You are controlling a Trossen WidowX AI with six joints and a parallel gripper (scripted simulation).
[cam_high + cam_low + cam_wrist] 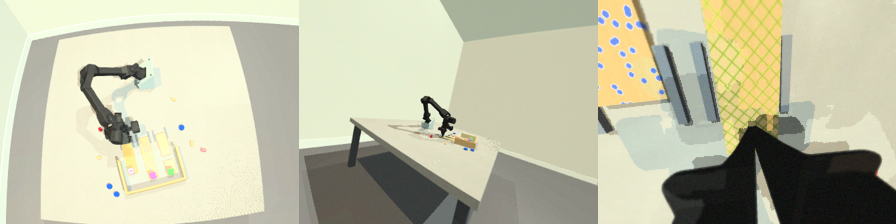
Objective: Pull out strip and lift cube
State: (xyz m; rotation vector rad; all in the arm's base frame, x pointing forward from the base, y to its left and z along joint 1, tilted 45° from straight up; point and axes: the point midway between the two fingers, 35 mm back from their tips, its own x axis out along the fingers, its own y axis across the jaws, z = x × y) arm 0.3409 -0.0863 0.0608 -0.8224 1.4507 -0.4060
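My gripper tip is now 10 cm short of the cross-hatched strip and 3 cm to the right of it. Also, from my gripper tip: pink block 10 cm ahead, 44 cm to the left; red peg 3 cm behind, 14 cm to the right, 1 cm above; orange strip 5 cm ahead, 22 cm to the left.
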